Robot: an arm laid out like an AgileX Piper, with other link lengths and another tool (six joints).
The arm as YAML. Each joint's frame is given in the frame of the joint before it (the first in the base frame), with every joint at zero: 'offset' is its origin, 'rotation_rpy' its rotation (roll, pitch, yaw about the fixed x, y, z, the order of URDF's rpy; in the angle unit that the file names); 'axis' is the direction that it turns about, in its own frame. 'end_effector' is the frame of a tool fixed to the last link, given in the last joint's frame.
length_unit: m
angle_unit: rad
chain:
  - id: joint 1
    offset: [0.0, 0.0, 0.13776]
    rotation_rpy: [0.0, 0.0, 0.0]
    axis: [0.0, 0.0, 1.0]
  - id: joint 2
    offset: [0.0, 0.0, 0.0]
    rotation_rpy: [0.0, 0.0, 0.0]
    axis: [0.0, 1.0, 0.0]
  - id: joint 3
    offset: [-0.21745, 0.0, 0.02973]
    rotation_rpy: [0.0, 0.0, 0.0]
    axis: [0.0, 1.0, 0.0]
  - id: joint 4
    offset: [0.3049, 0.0, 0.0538]
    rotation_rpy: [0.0, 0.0, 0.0]
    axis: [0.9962, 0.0, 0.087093]
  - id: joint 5
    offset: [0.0, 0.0, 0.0]
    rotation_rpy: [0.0, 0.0, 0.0]
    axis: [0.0, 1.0, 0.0]
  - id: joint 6
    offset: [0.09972, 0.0, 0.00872]
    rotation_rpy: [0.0, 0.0, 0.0]
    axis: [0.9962, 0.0, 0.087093]
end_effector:
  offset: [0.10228, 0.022, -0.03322]
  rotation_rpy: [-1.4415, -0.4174, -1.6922]
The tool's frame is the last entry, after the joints.
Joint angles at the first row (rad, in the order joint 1, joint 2, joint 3, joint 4, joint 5, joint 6):
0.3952, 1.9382, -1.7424, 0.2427, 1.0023, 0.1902
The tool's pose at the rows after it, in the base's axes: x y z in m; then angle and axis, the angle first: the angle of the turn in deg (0 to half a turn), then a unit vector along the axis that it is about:
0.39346, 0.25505, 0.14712, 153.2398, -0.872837, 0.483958, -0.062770
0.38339, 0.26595, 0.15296, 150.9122, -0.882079, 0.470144, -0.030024
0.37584, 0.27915, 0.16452, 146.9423, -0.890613, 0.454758, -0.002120
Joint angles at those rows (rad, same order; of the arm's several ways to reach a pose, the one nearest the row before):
0.3952, 1.9283, -1.7424, 0.3020, 1.0532, 0.1522
0.3952, 1.9283, -1.7424, 0.3908, 1.0754, 0.0950
0.3952, 1.9225, -1.7424, 0.4939, 1.0815, 0.0288

